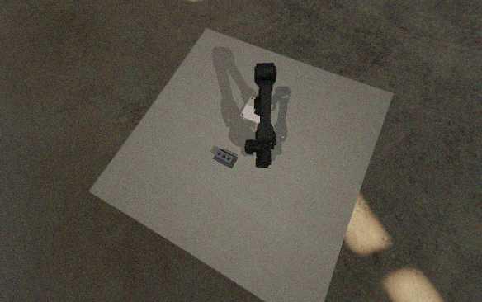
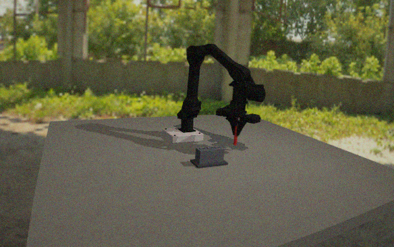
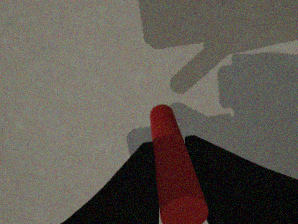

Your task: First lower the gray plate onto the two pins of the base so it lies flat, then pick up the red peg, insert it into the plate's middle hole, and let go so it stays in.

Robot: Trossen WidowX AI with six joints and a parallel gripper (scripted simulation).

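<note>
The gray plate is 18 cm to the right of my gripper tip, 10 cm ahead of it and 2 cm below it. The rest, counted from my gripper tip: red peg right at my gripper tip.
</note>
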